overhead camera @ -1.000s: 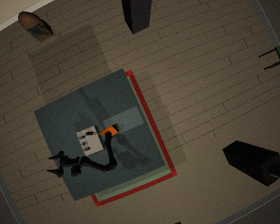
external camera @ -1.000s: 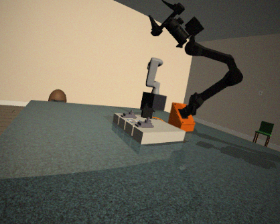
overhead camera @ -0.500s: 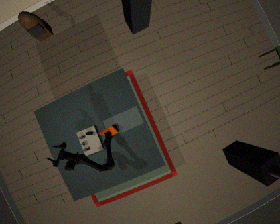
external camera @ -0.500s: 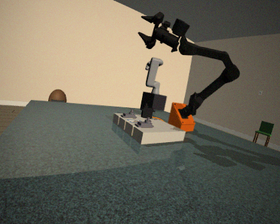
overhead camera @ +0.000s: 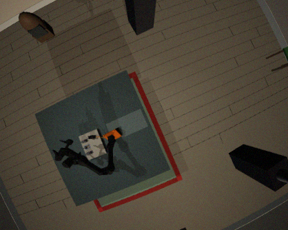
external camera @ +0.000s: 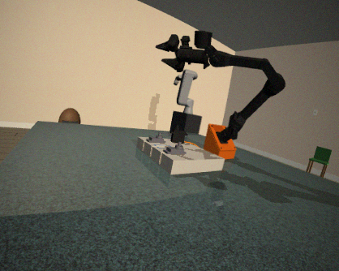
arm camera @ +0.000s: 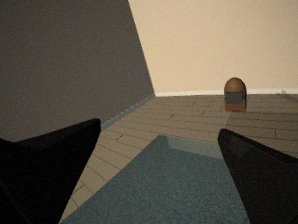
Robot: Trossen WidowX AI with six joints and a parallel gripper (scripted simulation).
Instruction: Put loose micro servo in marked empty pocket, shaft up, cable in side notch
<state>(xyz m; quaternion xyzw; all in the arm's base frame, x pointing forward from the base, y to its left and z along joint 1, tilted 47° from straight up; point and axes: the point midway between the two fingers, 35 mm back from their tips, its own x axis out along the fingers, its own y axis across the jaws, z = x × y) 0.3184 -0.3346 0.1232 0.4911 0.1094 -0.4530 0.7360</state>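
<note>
The beige robot deck lies 40 cm below my gripper tip, 15 cm to the left of it and 12 cm behind it.
</note>
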